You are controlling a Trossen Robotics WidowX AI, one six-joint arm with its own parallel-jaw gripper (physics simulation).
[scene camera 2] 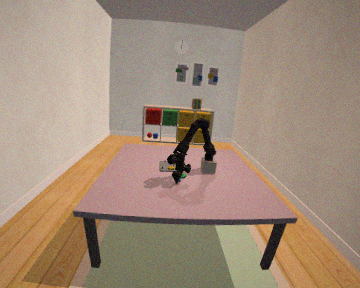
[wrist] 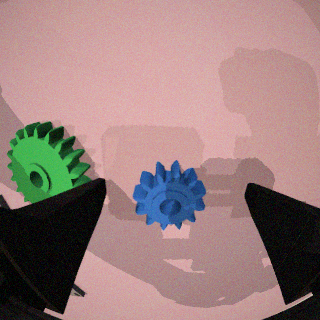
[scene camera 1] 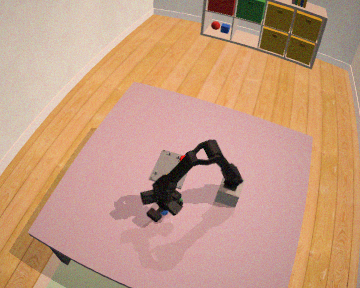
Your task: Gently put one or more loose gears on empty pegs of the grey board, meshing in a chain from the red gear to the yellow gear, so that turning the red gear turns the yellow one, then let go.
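Frame: origin at the arm's base, x ahead, y left, z up, level; millimetres.
Where they show: gripper, fingertip midpoint: [scene camera 2: 178, 180] [wrist: 179, 188] [scene camera 1: 163, 213]; arm's base, origin of the base link: [scene camera 2: 208, 159] [scene camera 1: 231, 184].
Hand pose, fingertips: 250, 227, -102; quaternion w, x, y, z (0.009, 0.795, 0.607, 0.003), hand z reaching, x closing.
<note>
Each offset is from my fingertips to the top centre of the thing, as dx, dy, dz. Level surfaces: height alone.
A blue gear @[+2, -7, +13] [scene camera 1: 164, 213] [scene camera 2: 179, 180] [wrist: 170, 197] lies on the table between my fingertips, not gripped. My gripper [scene camera 1: 164, 211] [scene camera 2: 181, 175] [wrist: 179, 188] is open and points down over it, one finger on either side. A larger green gear @[-29, -82, +13] [scene camera 1: 180, 200] [scene camera 2: 183, 175] [wrist: 37, 162] lies beside it, partly behind the left finger in the wrist view. The grey board @[+75, -265, +26] [scene camera 1: 162, 172] [scene camera 2: 166, 163] with pegs lies behind the gripper, partly hidden by the arm. The red gear [scene camera 1: 183, 158] shows at the board's edge. The yellow gear @[+56, -178, +19] [scene camera 2: 171, 168] shows on the board in scene camera 2.
The arm's grey base block [scene camera 1: 227, 198] [scene camera 2: 209, 168] stands on the pink table @[dz -4] [scene camera 1: 260, 160] [scene camera 2: 130, 195]. The arm arches from it over the board's side. A shelf unit [scene camera 1: 319, 42] [scene camera 2: 144, 125] stands on the floor far behind the table.
</note>
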